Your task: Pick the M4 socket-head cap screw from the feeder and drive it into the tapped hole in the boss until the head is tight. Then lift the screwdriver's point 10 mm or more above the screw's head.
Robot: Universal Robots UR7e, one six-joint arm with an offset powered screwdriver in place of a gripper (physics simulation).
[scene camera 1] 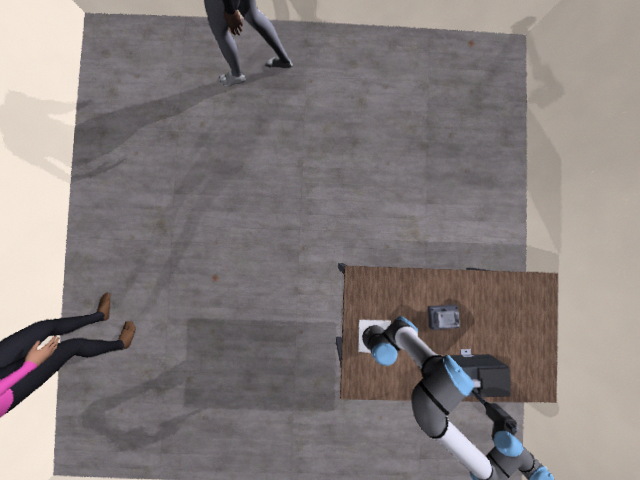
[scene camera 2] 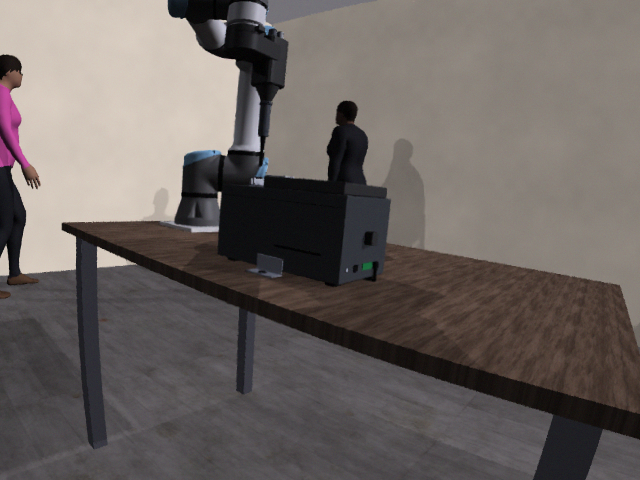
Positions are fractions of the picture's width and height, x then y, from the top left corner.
Note:
I see a black feeder box (scene camera 2: 0.39, 0.47).
The black feeder box is seen too in scene camera 1 (scene camera 1: 0.75, 0.75).

